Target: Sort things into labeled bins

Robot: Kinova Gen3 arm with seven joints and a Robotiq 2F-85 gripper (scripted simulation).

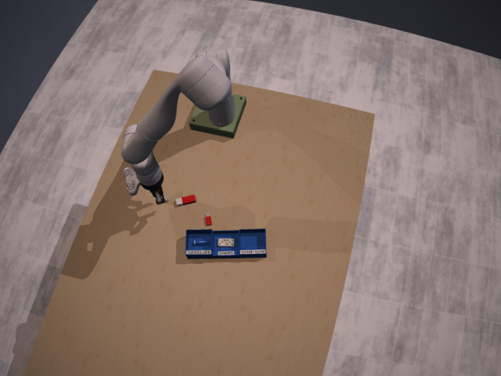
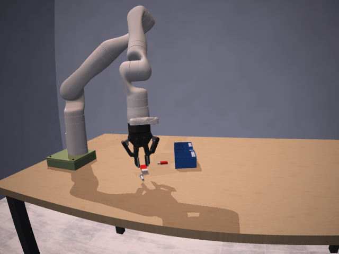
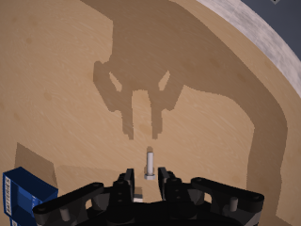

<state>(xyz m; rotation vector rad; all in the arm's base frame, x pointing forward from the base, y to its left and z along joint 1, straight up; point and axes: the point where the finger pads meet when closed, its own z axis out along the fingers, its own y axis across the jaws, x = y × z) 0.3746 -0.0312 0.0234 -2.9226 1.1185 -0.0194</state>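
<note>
Now: hand 60 mm above the grey bolt and 10 mm past it. From my hand the other things lie so: blue battery: 190 mm to the left, 70 mm ahead, 50 mm below; white domino: 260 mm to the left, 50 mm below, 30 mm ahead; red object: 170 mm to the left, 60 mm below, 20 mm behind.
</note>
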